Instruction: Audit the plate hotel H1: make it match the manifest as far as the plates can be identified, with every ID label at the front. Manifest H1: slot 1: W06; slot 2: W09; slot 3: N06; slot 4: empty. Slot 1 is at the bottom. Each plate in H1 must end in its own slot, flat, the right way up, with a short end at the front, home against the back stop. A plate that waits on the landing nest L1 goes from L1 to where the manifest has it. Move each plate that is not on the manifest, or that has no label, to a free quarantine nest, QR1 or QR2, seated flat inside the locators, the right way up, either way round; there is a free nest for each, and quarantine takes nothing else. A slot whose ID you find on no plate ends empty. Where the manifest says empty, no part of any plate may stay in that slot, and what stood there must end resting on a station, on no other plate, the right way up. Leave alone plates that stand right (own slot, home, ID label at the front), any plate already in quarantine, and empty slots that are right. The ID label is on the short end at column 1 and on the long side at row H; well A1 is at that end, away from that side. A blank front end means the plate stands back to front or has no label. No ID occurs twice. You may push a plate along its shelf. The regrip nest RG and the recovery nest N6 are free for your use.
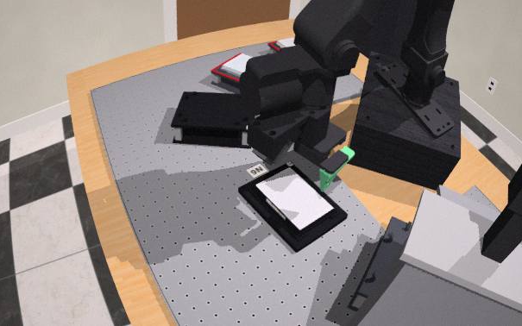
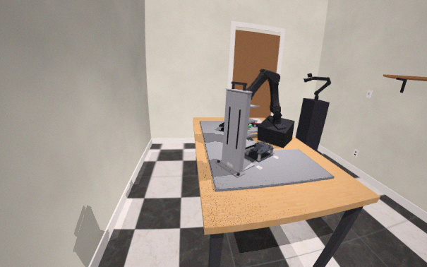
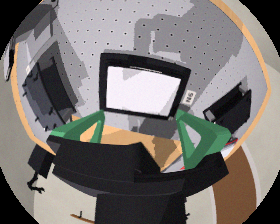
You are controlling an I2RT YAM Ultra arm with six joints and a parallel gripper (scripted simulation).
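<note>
Right now my hand is 8 cm above the flat black nest N6. The rest, counted from my hand: tag L1: 5 cm behind, 20 cm to the right, 9 cm below; then black landing nest L1: 4 cm ahead, 26 cm to the right, 4 cm below; then N6 tag: 2 cm ahead, 10 cm to the right, 9 cm below.
</note>
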